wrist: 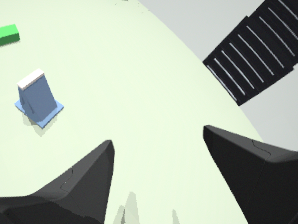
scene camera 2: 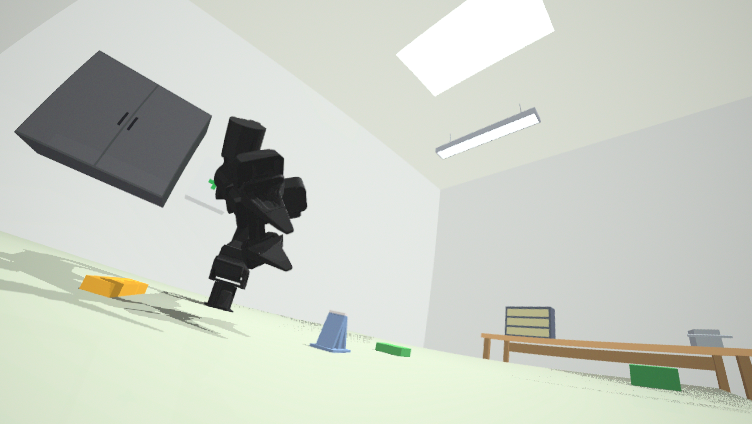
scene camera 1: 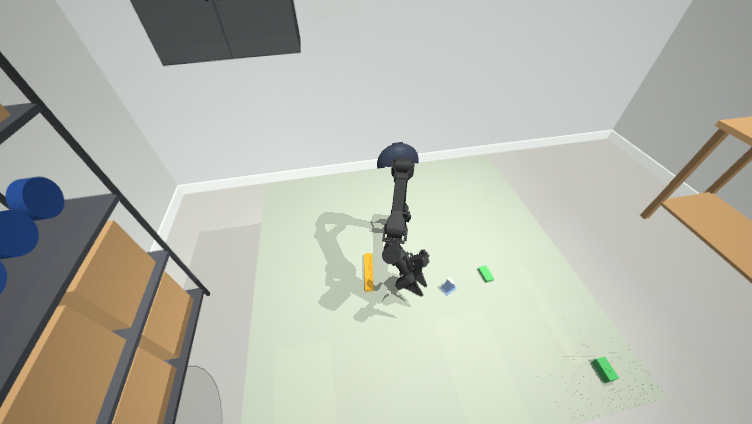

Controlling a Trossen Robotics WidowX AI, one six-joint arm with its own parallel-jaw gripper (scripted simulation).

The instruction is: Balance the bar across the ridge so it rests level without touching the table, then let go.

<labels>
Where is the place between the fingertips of my gripper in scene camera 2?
At 289,252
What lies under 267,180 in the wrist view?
My gripper.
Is my gripper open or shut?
Open.
</labels>
